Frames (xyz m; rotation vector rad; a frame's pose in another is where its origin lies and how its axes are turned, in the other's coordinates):
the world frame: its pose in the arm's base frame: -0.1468 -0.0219 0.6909 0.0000 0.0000 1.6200
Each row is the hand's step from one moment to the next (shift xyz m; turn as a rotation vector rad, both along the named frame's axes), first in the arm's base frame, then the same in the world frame.
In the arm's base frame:
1: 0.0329 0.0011 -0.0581 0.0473 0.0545 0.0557
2: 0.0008 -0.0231 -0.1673 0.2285 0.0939 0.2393
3: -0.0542 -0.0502 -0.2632 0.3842 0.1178 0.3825
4: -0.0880 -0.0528 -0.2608 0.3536 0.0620 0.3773
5: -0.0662 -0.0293 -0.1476 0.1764 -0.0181 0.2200
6: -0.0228 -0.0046 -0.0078 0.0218 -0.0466 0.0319
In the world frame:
1: -0.0005 -0.0329 -0.0581 0.0521 -0.0499 0.0557
2: -0.0231 0.0003 -0.1673 0.0825 -0.2328 0.2393
3: -0.0475 0.0566 -0.2632 0.0988 -0.3895 0.3825
4: -0.0484 0.0905 -0.2608 0.0445 -0.3562 0.3773
5: -0.0260 0.0676 -0.1476 -0.0268 -0.1753 0.2200
6: -0.0035 0.0230 -0.0078 -0.0476 -0.0195 0.0319

